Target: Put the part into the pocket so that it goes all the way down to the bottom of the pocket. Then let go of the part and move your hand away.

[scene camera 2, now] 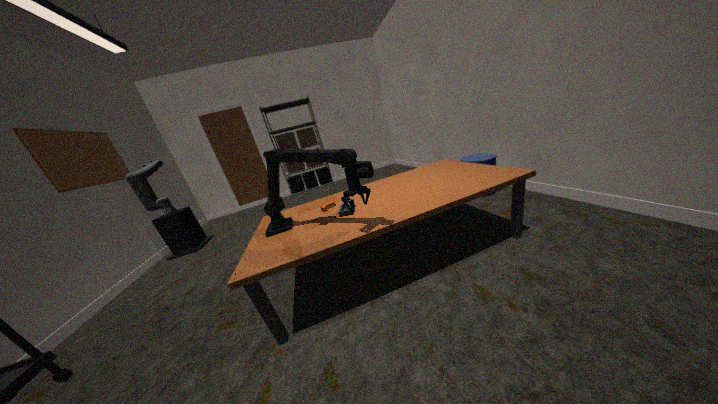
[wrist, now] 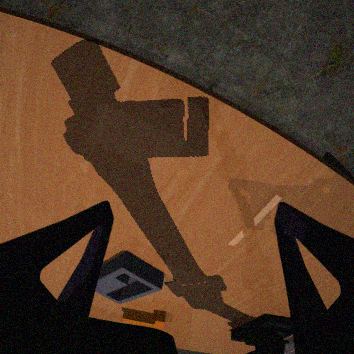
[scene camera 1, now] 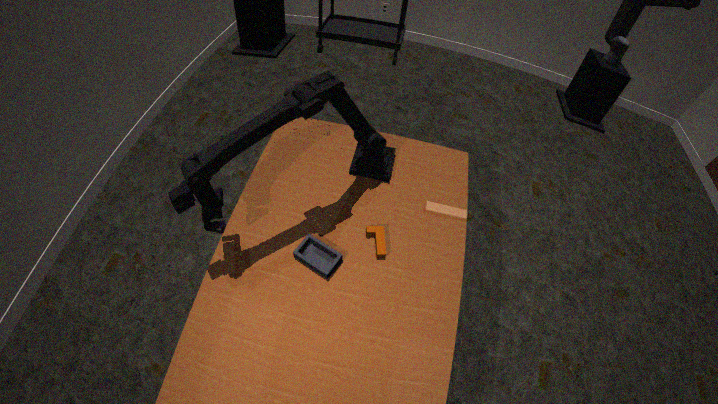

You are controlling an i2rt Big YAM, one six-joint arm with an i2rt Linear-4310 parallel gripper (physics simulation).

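Where they show: gripper, between the fingertips: (scene camera 2: 359, 208) (wrist: 191, 210) (scene camera 1: 220, 220); arm's base, origin of its link: (scene camera 2: 279, 224) (wrist: 267, 334) (scene camera 1: 373, 159).
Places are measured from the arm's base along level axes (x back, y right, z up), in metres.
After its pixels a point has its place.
An orange L-shaped part (scene camera 1: 380, 242) {y -0.103, x -0.358, z 0.001 m} (scene camera 2: 327, 206) {y -0.084, x -0.342, z -0.010 m} lies on the table. It also shows at the bottom of the wrist view as an orange strip (wrist: 142, 323) {y -0.101, x -0.347, z 0.002 m}, partly cut off by the gripper body. The pocket is a shallow grey rectangular tray (scene camera 1: 310, 266) {y 0.100, x -0.502, z -0.012 m} beside the part, with an empty-looking recess. In the wrist view the pocket (wrist: 145, 267) {y 0.153, x -0.435, z -0.017 m} is low and left, partly behind the left finger. My gripper (scene camera 1: 214, 227) {y 0.416, x -0.482, z 0.099 m} (wrist: 191, 210) {y 0.416, x -0.482, z 0.099 m} is open with nothing between its fingers. It hangs above the table's left edge in scene camera 1, apart from both part and pocket.
The arm's base (scene camera 1: 372, 163) {y -0.004, x -0.041, z 0.021 m} (scene camera 2: 279, 226) {y 0.058, x -0.010, z 0.008 m} is bolted near one end of the wooden table (scene camera 1: 321, 341) {y -0.003, x -0.735, z -0.029 m} (scene camera 2: 451, 185) {y 0.235, x -1.159, z -0.028 m}. The arm's shadow falls across the table beside the pocket. A pale strip (scene camera 1: 445, 209) shows near the right edge. A blue drum (scene camera 2: 478, 158) stands behind the table.
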